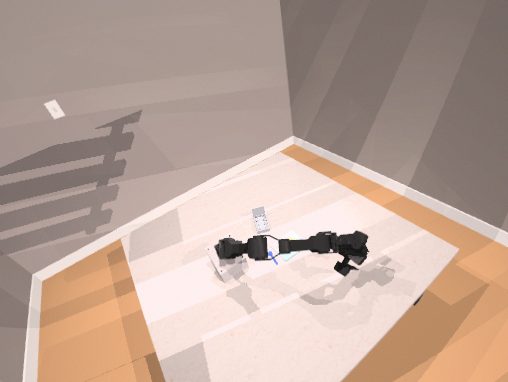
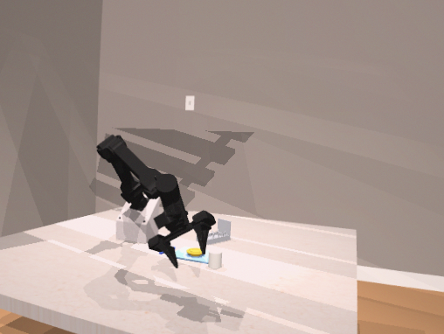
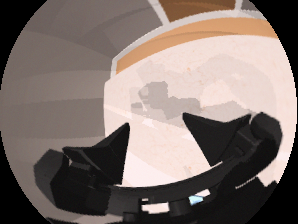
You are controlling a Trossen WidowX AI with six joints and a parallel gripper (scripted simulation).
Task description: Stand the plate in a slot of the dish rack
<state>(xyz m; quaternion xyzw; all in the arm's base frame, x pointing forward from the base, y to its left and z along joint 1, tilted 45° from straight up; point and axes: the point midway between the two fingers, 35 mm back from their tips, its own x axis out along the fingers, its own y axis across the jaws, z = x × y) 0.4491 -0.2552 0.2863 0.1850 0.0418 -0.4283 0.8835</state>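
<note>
My gripper tip is 5 cm past the white cup, 26 cm to the right of it and 7 cm above it. Round my gripper tip: light blue mat 16 cm behind, 32 cm to the left, 10 cm below; blue spoon 27 cm behind, 31 cm to the left, 10 cm below; plate 16 cm behind, 31 cm to the left, 8 cm below.
</note>
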